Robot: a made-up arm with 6 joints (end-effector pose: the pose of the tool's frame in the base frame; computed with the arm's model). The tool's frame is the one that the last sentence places. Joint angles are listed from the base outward.
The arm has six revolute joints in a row. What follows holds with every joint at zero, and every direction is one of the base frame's. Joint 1 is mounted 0.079 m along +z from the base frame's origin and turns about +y. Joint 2 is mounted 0.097 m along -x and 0.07 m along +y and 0.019 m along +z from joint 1 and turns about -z. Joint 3 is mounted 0.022 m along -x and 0.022 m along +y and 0.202 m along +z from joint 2 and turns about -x. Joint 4 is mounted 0.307 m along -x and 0.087 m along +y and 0.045 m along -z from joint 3 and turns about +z. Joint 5 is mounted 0.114 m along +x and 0.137 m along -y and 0.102 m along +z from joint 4 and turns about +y. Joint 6 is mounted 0.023 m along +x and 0.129 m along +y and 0.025 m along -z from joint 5 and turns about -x. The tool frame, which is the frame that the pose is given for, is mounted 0.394 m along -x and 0.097 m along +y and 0.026 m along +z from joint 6; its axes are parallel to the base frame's.
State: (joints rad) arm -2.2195 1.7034 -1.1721 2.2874 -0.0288 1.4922
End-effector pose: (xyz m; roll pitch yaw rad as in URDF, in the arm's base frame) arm -0.0461 0.2446 0.0055 1.4004 0.1476 2.4698
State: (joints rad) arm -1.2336 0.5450 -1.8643 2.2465 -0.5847 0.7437
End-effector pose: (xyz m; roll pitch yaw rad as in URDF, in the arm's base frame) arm -0.2615 0.4325 -0.0644 -2.6613 0.6665 -2.6909
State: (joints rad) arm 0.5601 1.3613 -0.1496 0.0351 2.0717 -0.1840
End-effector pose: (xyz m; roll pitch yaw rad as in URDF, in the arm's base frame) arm 0.3615 0.1234 0.5810 -2.3473 0.8378 2.3129
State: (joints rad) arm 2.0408 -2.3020 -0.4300 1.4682 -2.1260 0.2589
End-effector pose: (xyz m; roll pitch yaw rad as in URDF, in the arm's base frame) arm 0.2554 -0.5592 0.1946 -1.9011 0.9870 1.2046
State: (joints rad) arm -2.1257 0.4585 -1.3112 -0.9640 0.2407 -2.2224
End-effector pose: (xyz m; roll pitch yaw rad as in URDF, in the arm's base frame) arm -0.0919 0.2240 -0.7065 -1.8352 -1.0556 -0.4678
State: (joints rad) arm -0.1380 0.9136 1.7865 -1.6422 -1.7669 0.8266
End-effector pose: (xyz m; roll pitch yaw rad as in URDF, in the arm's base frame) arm -0.4991 0.1479 0.4746 2.1526 0.2995 0.6119
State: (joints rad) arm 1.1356 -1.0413 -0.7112 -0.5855 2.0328 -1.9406
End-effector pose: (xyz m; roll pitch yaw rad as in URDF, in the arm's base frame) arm 0.4208 -0.1758 0.1183 -1.8022 -0.5888 3.0588
